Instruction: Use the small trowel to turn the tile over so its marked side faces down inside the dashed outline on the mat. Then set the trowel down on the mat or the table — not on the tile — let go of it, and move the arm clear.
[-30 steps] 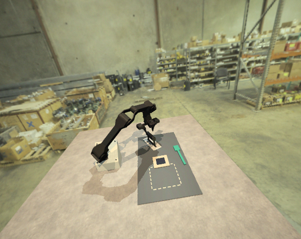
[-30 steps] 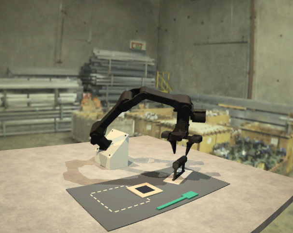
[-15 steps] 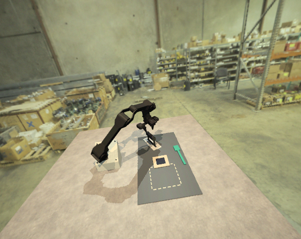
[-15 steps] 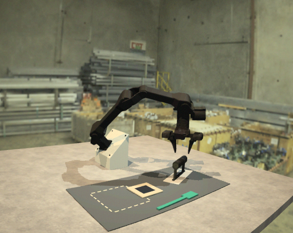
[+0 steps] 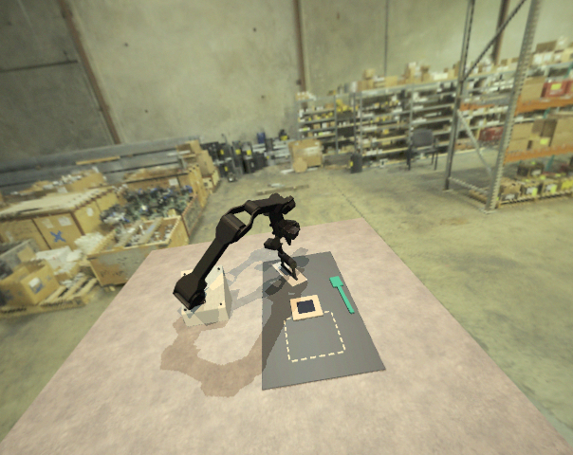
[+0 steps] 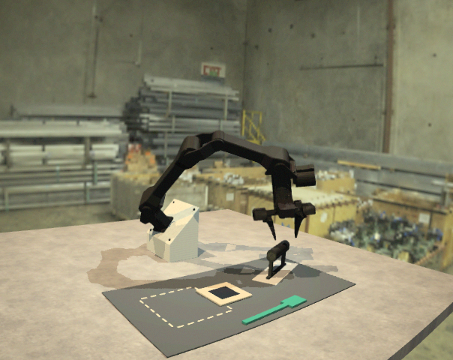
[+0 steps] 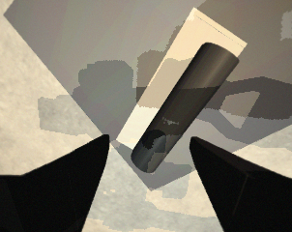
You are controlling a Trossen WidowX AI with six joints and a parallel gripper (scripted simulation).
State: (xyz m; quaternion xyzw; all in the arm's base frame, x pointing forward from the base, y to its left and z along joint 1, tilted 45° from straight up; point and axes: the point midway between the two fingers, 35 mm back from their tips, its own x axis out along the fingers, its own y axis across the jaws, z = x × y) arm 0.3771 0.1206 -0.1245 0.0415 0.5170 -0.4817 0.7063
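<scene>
My gripper tip is 4 cm to the left of the trowel and 7 cm above it. Also, from my gripper tip: grey mat: 2 cm ahead, 23 cm to the right, 12 cm below; then tile: 27 cm to the right, 10 cm below; then green flat tool: 16 cm ahead, 22 cm to the right, 10 cm below.
</scene>
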